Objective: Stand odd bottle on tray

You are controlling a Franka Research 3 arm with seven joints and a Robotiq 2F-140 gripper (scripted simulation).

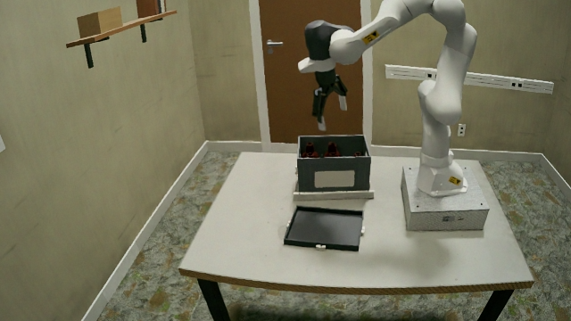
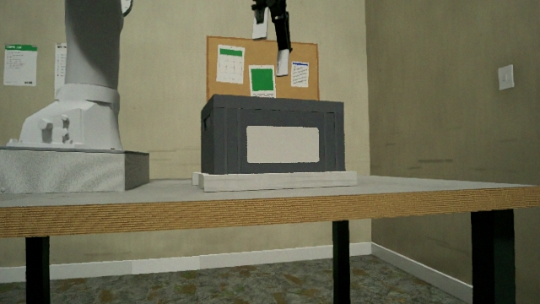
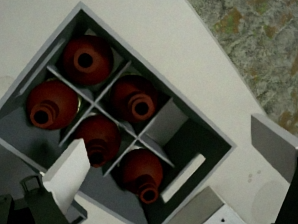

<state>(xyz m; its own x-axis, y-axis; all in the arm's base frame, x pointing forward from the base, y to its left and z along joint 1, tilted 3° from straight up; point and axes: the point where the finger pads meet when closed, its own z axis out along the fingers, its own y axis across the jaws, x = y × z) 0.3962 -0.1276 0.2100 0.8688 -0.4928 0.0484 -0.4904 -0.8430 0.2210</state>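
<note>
My hand is 40 mm to the right of the dark grey crate and 190 mm above it. From my hand the other things lie so: dark tray 10 mm behind, 330 mm to the left, 260 mm below.
</note>
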